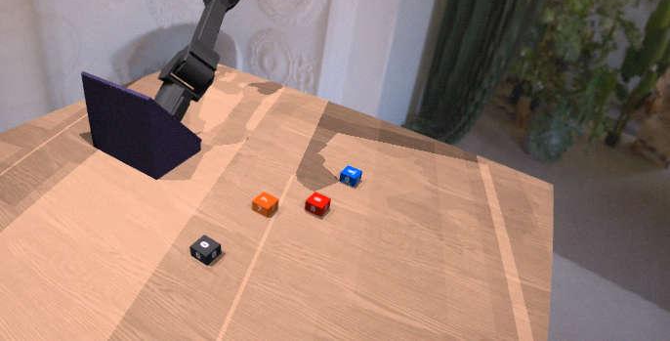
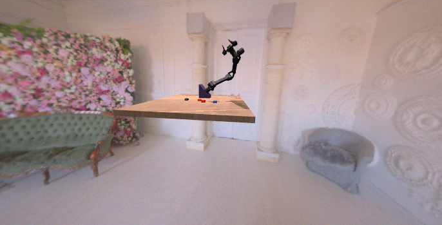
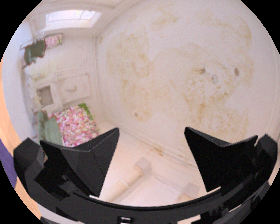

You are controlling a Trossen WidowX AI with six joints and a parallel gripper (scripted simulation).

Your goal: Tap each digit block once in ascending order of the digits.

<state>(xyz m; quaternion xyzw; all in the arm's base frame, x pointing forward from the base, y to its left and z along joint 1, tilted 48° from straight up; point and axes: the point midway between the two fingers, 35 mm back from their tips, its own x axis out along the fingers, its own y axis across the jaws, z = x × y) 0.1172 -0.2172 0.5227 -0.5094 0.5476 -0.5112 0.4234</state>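
The black block lies 61 cm below my gripper tip, 37 cm to the right of it and 17 cm ahead of it. Round my gripper tip: blue block 61 cm below, 26 cm ahead, 7 cm to the right; orange block 61 cm below, 23 cm to the right, 18 cm ahead; red block 61 cm below, 25 cm ahead, 18 cm to the right.
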